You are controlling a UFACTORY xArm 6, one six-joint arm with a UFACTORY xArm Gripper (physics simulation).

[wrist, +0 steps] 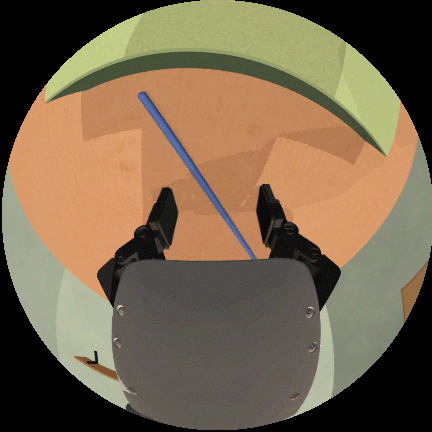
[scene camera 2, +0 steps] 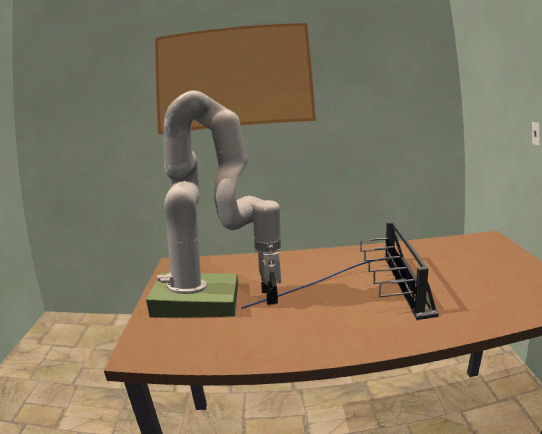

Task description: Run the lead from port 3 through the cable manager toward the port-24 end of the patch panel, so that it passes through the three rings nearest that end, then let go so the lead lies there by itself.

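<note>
The blue lead (scene camera 2: 325,278) (wrist: 196,172) runs from its free end near the robot's base across the table to the rings at the rack. My gripper (scene camera 2: 269,296) (wrist: 215,197) is open, low over the table, with the lead passing between its spread fingers without visible contact. The black rack (scene camera 2: 421,290) with the patch panel stands on the right in the scene view. Several grey wire rings (scene camera 2: 380,290) stick out from it towards the robot. The lead meets the rack among the farther rings; its exact path there is too small to tell. Port numbers cannot be read.
The green base block (scene camera 2: 192,307) (wrist: 235,30) stands close to the lead's free end. The wooden table (scene camera 2: 300,345) (wrist: 60,165) has its front edge towards the scene camera. A brown board (scene camera 2: 235,75) hangs on the wall behind the arm.
</note>
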